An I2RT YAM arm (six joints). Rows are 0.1 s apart.
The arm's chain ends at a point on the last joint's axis. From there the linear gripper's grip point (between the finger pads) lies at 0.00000 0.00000 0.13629 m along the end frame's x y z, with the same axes.
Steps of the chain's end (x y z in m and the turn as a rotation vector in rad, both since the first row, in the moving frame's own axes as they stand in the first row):
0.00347 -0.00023 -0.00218 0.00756 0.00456 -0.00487
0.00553 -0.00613 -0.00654 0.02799 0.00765 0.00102
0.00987 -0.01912 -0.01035 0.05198 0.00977 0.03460
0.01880 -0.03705 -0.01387 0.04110 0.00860 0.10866
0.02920 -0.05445 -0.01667 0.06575 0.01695 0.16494
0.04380 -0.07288 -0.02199 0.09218 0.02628 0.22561
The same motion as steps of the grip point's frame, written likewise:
0.00409 -0.00126 -0.00219 0.00756 0.00456 -0.00487
0.00657 -0.00994 -0.00660 0.02799 0.00765 0.00102
0.01132 -0.02618 -0.01054 0.05198 0.00977 0.03460
0.02027 -0.04258 -0.01399 0.04110 0.00860 0.10866
0.03223 -0.06317 -0.01698 0.06575 0.01695 0.16494
0.04876 -0.08492 -0.02261 0.09218 0.02628 0.22561

